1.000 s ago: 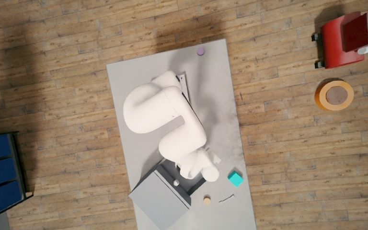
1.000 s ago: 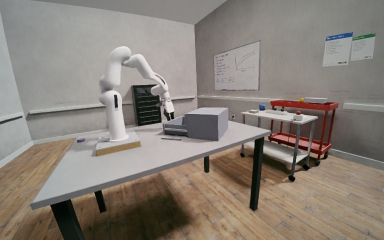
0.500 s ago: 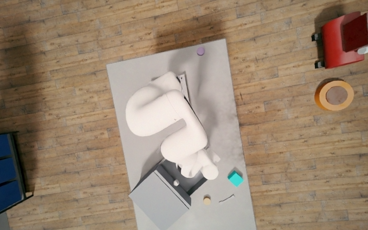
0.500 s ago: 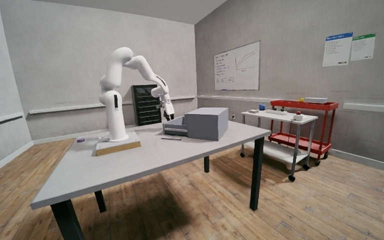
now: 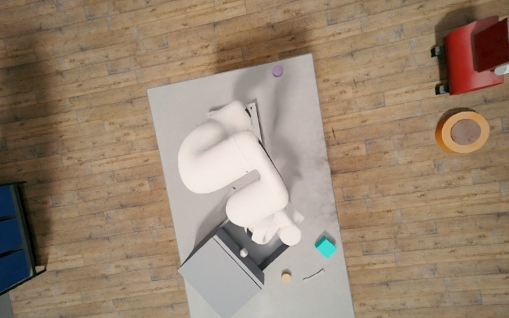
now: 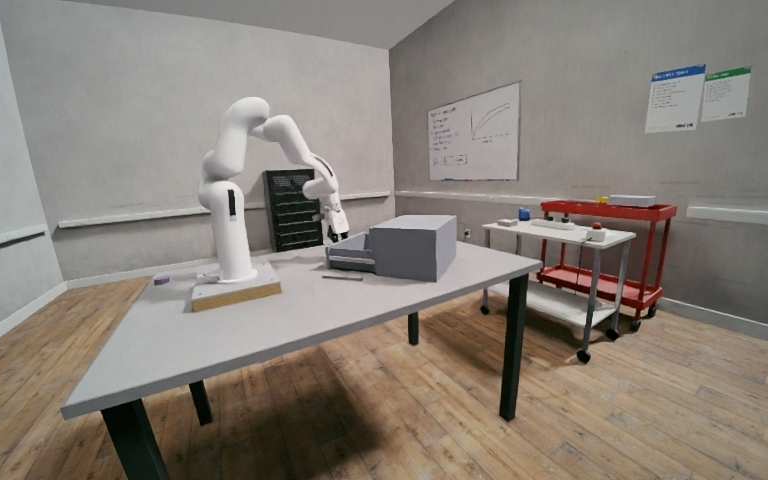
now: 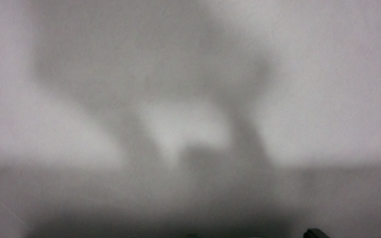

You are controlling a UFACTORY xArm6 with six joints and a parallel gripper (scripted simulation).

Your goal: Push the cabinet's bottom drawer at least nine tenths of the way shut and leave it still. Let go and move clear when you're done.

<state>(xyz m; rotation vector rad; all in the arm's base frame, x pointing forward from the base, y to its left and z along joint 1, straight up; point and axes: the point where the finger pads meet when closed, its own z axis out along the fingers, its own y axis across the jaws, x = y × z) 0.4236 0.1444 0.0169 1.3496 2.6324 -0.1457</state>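
The drawer lies 8 cm ahead of my hand, 11 cm to the right of it and 3 cm below it. From my hand the other things lie so: teal cube 20 cm ahead, 22 cm to the left, 4 cm below; thin grey strip 10 cm behind, 25 cm to the right, 5 cm below; grey cabinet 14 cm ahead, 20 cm to the right, 1 cm above.
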